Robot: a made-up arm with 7 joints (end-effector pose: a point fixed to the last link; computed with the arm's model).
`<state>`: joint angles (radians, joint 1 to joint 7).
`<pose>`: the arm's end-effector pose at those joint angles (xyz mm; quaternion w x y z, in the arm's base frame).
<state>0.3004 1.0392 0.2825 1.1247 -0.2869 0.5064 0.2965</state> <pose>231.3 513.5 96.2 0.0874 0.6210 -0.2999 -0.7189</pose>
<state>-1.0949 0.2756 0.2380 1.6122 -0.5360 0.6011 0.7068</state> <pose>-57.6 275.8 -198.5 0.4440 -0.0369 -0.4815 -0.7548</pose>
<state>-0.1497 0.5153 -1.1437 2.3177 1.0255 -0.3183 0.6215</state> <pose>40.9 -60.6 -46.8 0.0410 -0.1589 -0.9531 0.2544</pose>
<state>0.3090 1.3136 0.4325 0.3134 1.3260 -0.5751 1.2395</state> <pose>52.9 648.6 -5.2 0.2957 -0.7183 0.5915 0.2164</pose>
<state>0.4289 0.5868 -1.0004 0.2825 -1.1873 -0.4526 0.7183</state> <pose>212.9 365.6 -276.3 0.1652 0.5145 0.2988 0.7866</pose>
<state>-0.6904 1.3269 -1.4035 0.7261 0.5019 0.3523 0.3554</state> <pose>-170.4 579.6 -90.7 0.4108 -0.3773 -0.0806 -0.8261</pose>
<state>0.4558 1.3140 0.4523 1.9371 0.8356 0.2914 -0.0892</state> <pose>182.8 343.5 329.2 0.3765 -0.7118 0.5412 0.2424</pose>
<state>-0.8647 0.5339 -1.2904 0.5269 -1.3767 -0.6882 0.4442</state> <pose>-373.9 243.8 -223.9 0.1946 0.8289 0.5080 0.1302</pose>
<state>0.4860 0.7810 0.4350 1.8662 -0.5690 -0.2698 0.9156</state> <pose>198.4 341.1 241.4 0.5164 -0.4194 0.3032 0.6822</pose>
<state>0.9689 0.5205 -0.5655 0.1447 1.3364 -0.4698 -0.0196</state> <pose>341.1 404.1 -180.1 0.1913 0.8157 -0.5411 -0.0718</pose>
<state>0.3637 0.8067 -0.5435 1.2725 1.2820 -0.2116 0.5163</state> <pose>310.4 290.9 -145.6 0.0247 0.3595 -0.9218 -0.1426</pose>
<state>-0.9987 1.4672 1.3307 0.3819 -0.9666 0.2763 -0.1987</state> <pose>35.5 662.5 174.7 0.0726 0.3027 0.3120 -0.8976</pose>
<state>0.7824 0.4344 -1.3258 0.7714 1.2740 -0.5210 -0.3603</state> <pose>358.5 196.0 -233.0 0.0932 0.5969 -0.7398 -0.2961</pose>
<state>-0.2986 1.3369 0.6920 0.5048 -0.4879 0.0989 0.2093</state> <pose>43.3 656.2 95.3 0.1692 0.4712 -0.0674 -0.8630</pose>
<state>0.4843 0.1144 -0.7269 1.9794 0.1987 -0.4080 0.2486</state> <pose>251.8 -44.4 106.2 0.4999 -0.2316 0.8278 -0.1060</pose>
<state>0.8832 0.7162 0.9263 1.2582 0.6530 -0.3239 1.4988</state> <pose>182.5 529.3 150.5 0.6505 -0.5182 0.5411 0.1247</pose>
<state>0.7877 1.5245 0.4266 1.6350 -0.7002 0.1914 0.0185</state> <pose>56.0 356.6 415.5 0.3983 -0.7315 -0.2632 0.4868</pose>
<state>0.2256 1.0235 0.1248 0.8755 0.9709 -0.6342 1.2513</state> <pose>205.9 536.8 -62.3 0.3273 -0.3935 0.7893 0.3391</pose>
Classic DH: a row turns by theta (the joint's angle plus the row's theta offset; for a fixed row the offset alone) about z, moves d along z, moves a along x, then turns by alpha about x. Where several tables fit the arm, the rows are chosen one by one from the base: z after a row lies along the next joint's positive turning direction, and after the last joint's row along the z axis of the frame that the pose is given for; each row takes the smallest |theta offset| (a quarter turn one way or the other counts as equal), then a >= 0, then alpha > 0; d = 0 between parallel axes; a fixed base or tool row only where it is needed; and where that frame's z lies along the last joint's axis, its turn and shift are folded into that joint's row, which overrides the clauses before.
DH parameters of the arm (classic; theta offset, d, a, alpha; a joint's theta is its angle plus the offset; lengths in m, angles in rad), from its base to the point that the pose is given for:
base (fixed): 0 0.127 -0.02 1.5708
joint 1: 1.5708 -0.139 0.016 1.5708
joint 2: 1.5708 -0.012 0.012 1.5708
joint 3: -1.5708 -0.224 0.006 -1.5708
joint 4: 0 0.018 0.023 1.5708
joint 5: 0 -0.312 0.006 1.5708
joint 6: 1.5708 0.055 0.013 1.5708
joint 7: -0.7321 0.0388 -0.0095 -0.6237
tool (fixed): -0.6123 -0.0331 0 0

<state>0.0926 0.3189 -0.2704 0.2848 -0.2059 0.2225 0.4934</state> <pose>67.3 302.7 -355.9 0.3969 0.0404 -0.5708 -0.7177</pose>
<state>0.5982 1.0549 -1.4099 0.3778 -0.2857 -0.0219 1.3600</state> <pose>168.8 542.3 -116.0 0.3591 -0.3817 -0.3162 -0.7908</pose>
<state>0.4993 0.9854 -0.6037 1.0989 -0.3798 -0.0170 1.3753</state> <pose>303.3 383.7 -46.6 0.0233 0.2087 0.5488 0.8091</pose>
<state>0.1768 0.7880 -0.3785 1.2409 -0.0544 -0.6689 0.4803</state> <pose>291.2 326.4 -130.3 0.4044 -0.1933 0.7252 0.5227</pose>
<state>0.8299 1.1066 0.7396 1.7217 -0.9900 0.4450 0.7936</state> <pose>30.6 387.8 345.9 0.0928 -0.8207 0.0328 0.5627</pose>
